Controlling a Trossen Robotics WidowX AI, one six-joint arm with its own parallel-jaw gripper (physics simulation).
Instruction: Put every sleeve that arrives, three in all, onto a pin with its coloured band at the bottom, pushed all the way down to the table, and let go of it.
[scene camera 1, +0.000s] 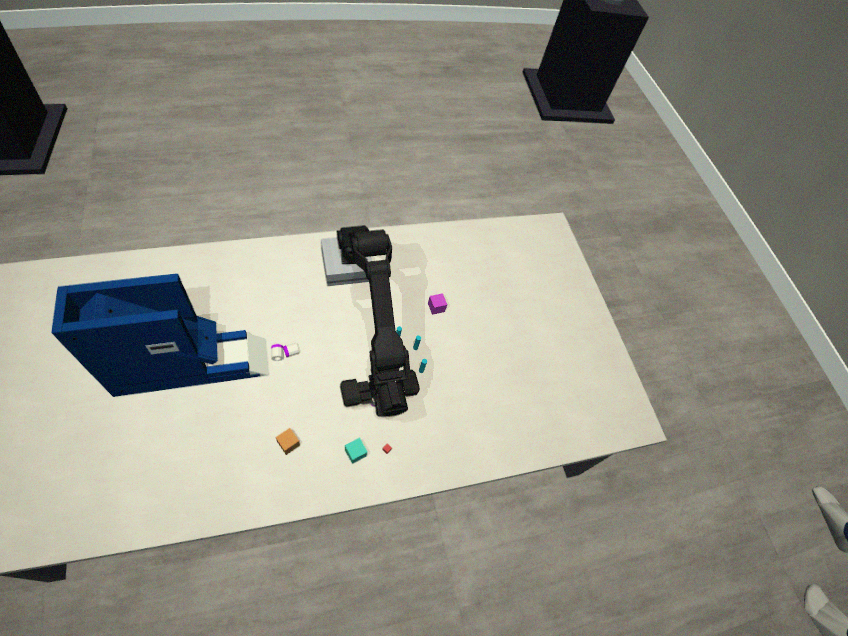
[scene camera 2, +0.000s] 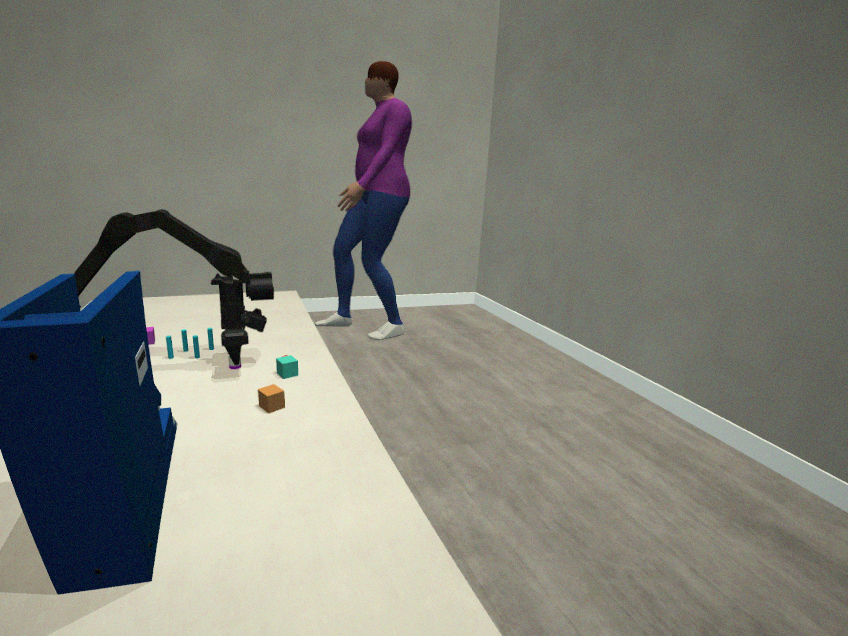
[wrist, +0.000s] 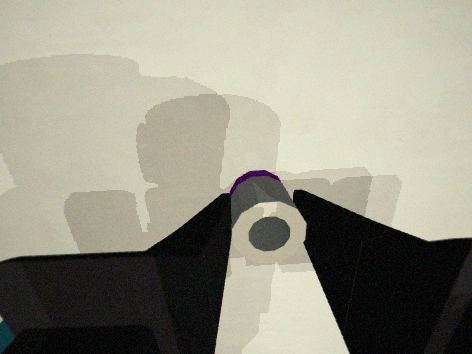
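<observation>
A pale sleeve (wrist: 269, 210) stands upright with its purple band (scene camera 2: 234, 366) at the bottom, on or very near the table. My gripper (wrist: 261, 200) (scene camera 2: 234, 361) points down and is shut on this sleeve, one finger at each side of it. In scene view 1 the arm hides it. Two other sleeves lie close together by the chute's end: one (scene camera 1: 276, 353) has its purple band at the far end, the other (scene camera 1: 293, 349) has its band at its left end. Several bare teal pins (scene camera 1: 417, 342) (scene camera 2: 195, 346) stand beside the arm.
A blue dispenser (scene camera 1: 130, 355) (scene camera 2: 75, 438) with a chute stands at the left. An orange cube (scene camera 1: 288, 440) (scene camera 2: 271, 398), a teal cube (scene camera 1: 355, 450) (scene camera 2: 287, 366) and a small red cube (scene camera 1: 387, 448) lie near the front edge. A magenta cube (scene camera 1: 437, 303) lies beyond the pins.
</observation>
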